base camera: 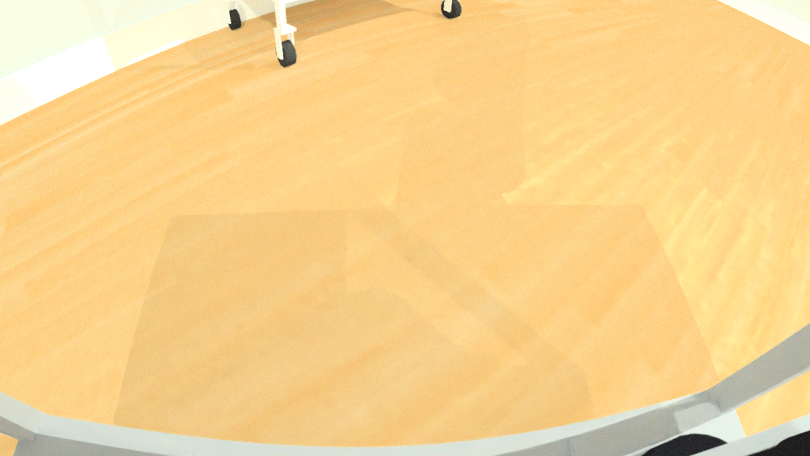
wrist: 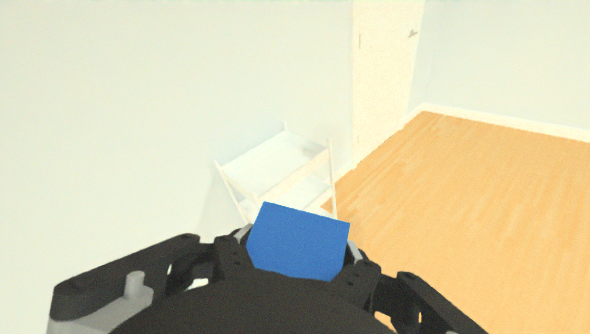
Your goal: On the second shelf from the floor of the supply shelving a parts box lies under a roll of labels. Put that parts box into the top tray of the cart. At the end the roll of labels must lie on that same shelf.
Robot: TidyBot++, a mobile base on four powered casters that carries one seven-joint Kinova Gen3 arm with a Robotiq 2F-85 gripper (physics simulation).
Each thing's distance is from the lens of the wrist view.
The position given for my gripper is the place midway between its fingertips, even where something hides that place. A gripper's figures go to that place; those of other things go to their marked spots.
my gripper (wrist: 297,244): 17 cm
white cart (wrist: 278,171): 107 cm
